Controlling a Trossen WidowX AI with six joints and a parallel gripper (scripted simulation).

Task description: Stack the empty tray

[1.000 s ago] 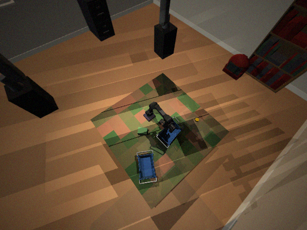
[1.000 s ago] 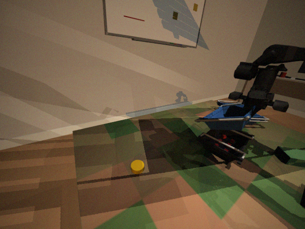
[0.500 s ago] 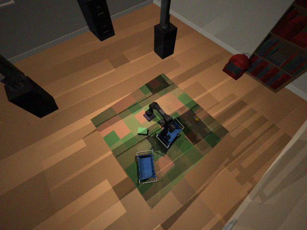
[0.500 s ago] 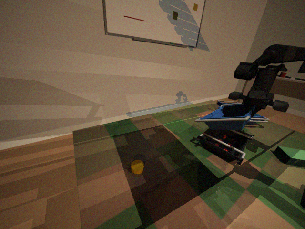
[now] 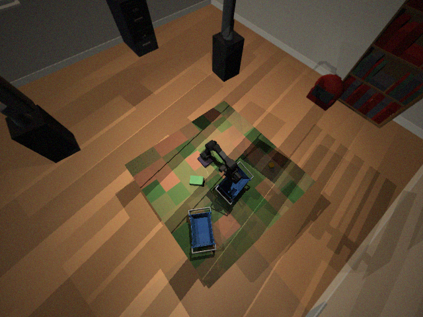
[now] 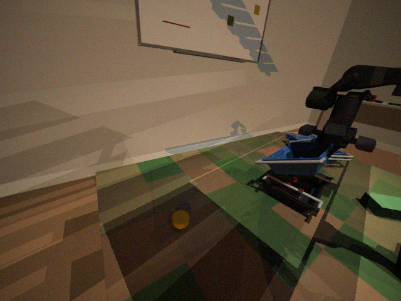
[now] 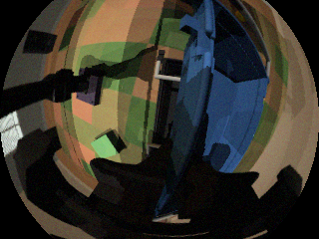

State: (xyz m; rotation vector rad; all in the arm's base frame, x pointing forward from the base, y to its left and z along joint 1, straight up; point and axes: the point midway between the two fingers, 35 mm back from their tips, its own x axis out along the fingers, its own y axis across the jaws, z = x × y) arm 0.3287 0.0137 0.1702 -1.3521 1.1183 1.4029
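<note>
My gripper tip is now 70 mm short of the blue tray and 20 mm to the right of it. The rest, counted from my gripper tip: yellow disc 460 mm to the left, 150 mm below, 110 mm ahead; green block 220 mm to the right, 180 mm behind, 140 mm below.
</note>
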